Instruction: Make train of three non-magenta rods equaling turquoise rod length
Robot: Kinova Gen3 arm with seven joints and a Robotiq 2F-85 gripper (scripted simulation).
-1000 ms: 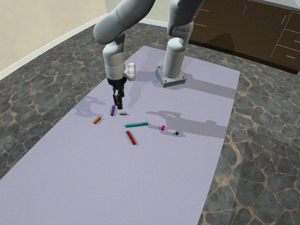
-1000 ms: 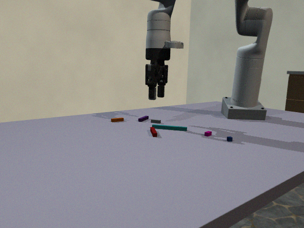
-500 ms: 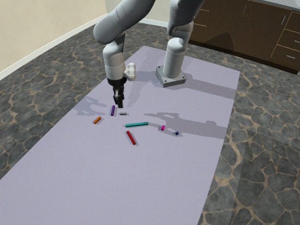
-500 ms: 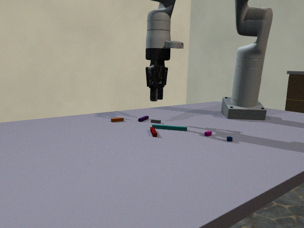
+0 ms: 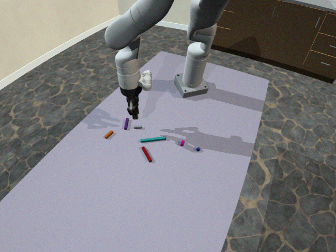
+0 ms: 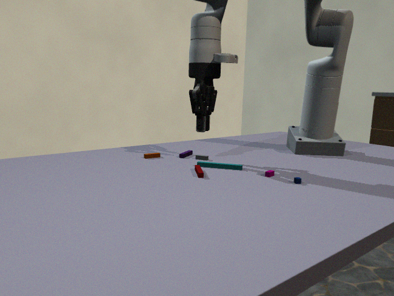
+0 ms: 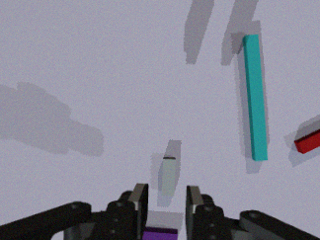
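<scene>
Now: the grey rod 8 cm below my hand. From my hand the other things lie so: turquoise rod: 9 cm to the left, 8 cm below, 3 cm ahead; orange rod: 9 cm to the right, 9 cm ahead, 8 cm below; purple rod: 8 cm below, 6 cm to the right, 1 cm ahead.
</scene>
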